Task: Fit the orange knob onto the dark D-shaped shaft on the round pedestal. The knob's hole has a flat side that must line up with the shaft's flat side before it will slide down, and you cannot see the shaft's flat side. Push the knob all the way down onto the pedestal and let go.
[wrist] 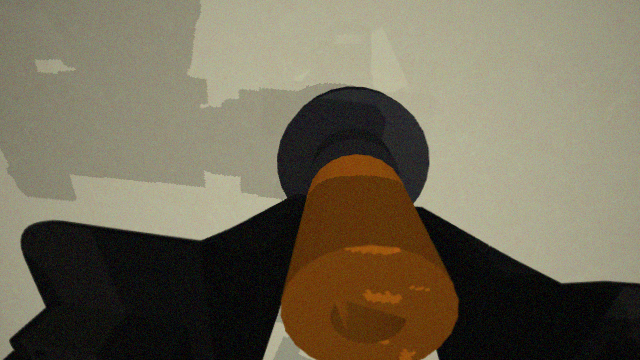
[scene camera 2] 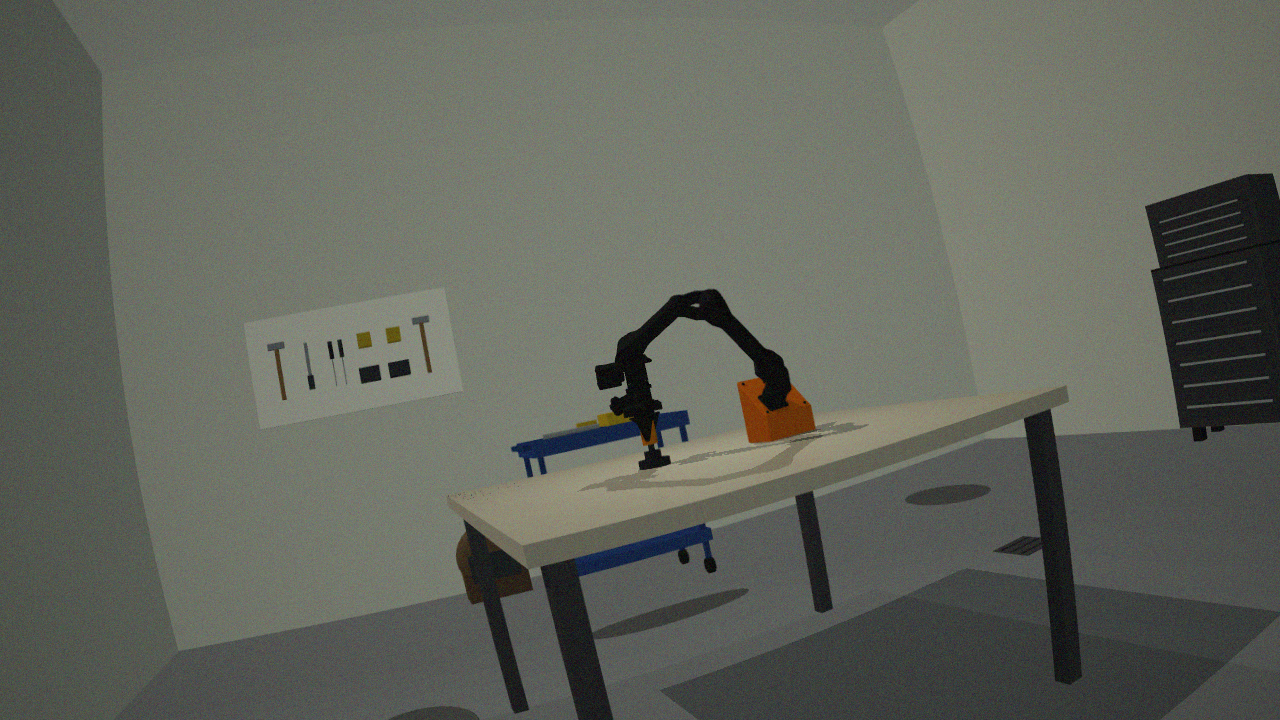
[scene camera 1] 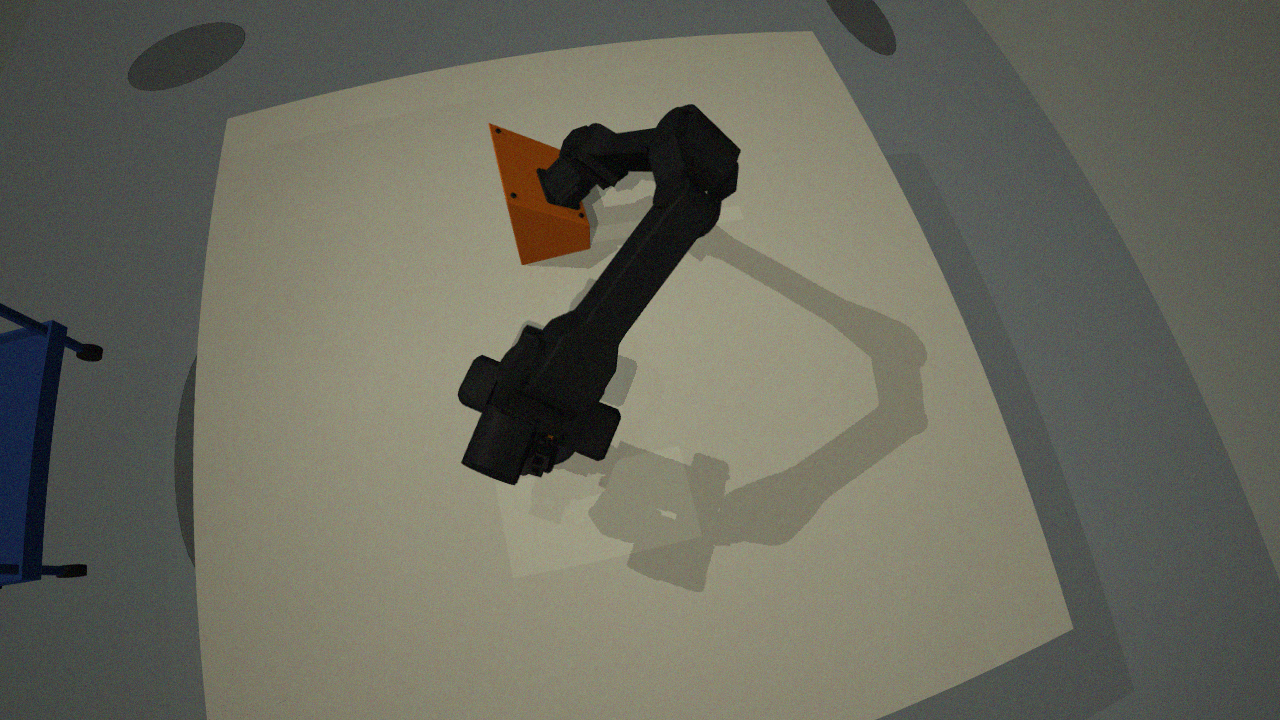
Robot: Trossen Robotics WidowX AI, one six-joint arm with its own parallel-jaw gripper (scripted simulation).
I see my gripper and an orange knob.
My gripper is seen too in the wrist view and in scene camera 2.
